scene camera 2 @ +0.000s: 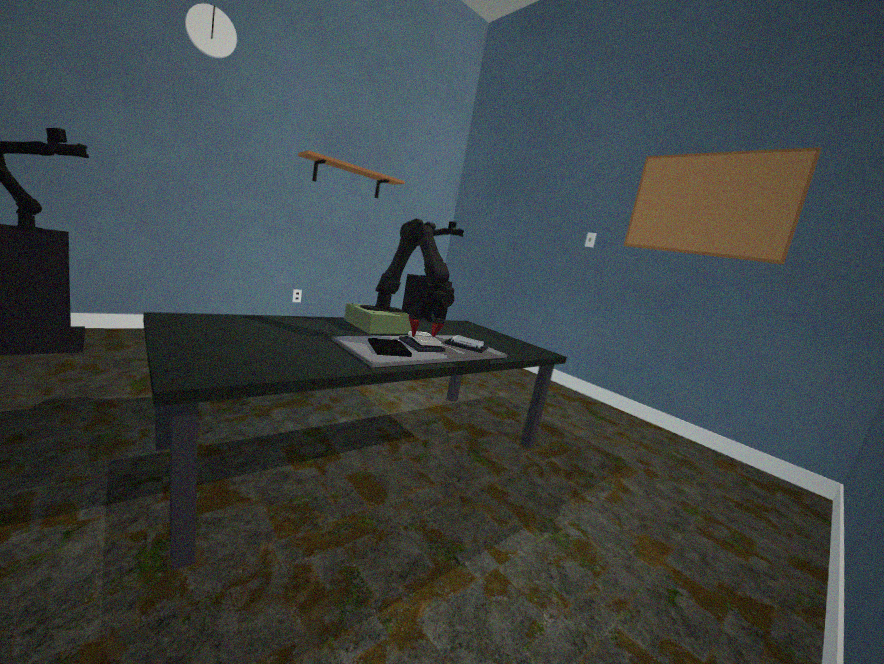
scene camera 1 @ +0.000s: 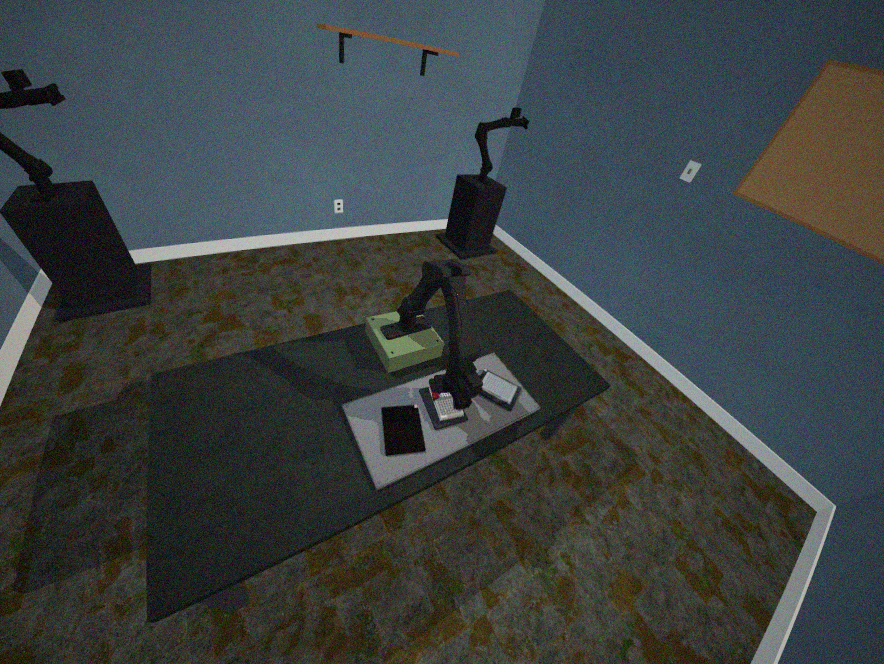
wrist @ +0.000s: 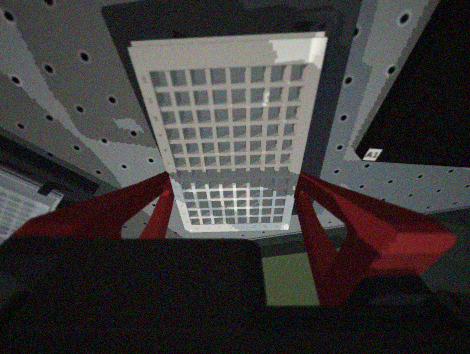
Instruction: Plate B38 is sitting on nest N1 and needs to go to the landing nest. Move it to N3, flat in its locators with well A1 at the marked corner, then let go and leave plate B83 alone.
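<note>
My gripper [wrist: 234, 177] [scene camera 1: 446, 399] [scene camera 2: 426, 331] has red fingers and is shut on the long sides of a white well plate [wrist: 231, 121] [scene camera 1: 447, 407] [scene camera 2: 429, 339]. It holds the plate level, low over the middle dark nest [wrist: 334, 76] [scene camera 1: 430, 414]; I cannot tell whether the plate touches it. An empty black nest [wrist: 418, 83] [scene camera 1: 401, 428] [scene camera 2: 388, 347] lies beside it, with a white A1 label [wrist: 371, 154] at its corner. A second white plate [wrist: 16, 204] [scene camera 1: 497, 387] [scene camera 2: 467, 341] sits in the nest on the other side.
The nests lie on a grey perforated board [scene camera 1: 371, 457] [wrist: 56, 91] [scene camera 2: 357, 347] on a dark table [scene camera 1: 248, 428] [scene camera 2: 235, 349]. The arm's green base block [scene camera 1: 407, 347] [scene camera 2: 364, 318] [wrist: 290, 278] stands behind the board. Two other arms stand on black pedestals [scene camera 1: 71, 243] [scene camera 1: 472, 214].
</note>
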